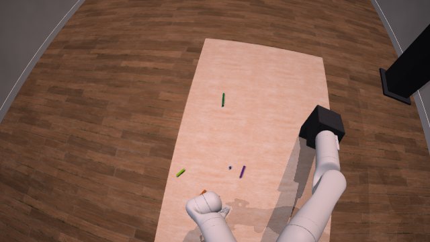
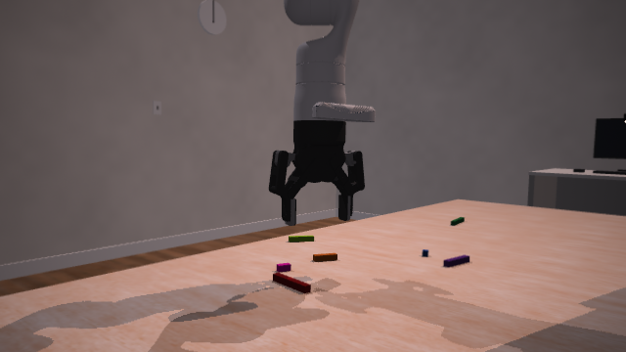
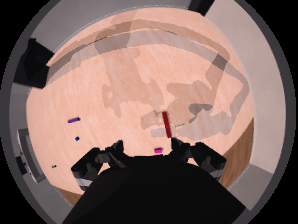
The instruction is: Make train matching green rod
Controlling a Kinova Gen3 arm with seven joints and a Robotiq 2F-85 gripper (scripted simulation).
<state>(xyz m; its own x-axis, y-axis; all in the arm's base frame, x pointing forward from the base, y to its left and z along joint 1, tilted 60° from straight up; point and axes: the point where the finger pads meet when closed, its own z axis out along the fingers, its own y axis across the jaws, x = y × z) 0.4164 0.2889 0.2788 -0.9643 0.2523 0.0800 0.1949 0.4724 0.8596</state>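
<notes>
Right now the red rod is 8 cm below my hand, 6 cm to the left of it and 1 cm behind it. Round my hand: lime rod: 20 cm ahead, 14 cm to the right, 8 cm below; orange rod: 8 cm below, 7 cm to the right, 6 cm ahead; magenta rod: 8 cm below, 5 cm ahead, 2 cm to the left.
</notes>
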